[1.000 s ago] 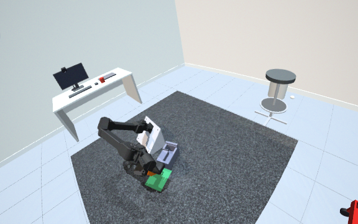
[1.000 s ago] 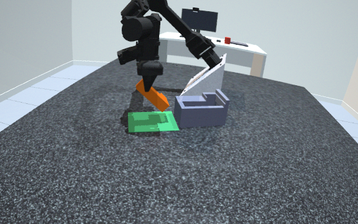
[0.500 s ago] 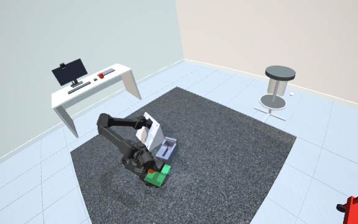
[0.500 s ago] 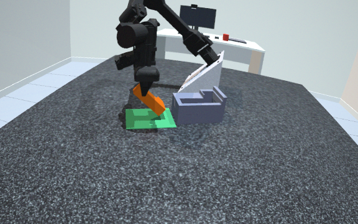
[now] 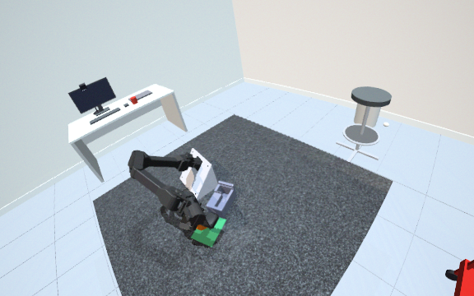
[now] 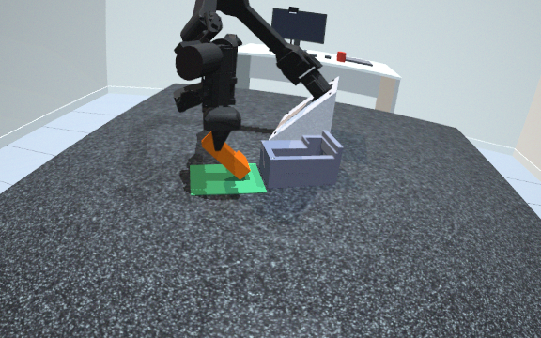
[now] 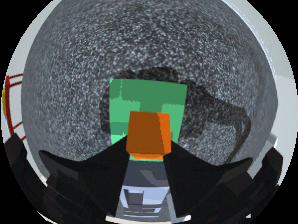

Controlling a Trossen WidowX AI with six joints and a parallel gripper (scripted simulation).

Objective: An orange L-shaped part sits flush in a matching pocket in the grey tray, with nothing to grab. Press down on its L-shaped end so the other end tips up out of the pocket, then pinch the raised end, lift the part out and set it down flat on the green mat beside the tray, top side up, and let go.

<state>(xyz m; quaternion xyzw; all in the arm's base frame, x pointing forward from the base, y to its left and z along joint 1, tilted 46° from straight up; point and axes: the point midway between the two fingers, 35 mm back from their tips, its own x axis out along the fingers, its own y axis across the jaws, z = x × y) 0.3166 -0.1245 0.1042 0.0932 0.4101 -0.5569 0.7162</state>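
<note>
The orange L-shaped part is 3 cm below my gripper tip, 3 cm behind it and 2 cm to the left of it. The rest, counted from my gripper tip: green mat (9 cm below, 2 cm to the left, 1 cm behind).
</note>
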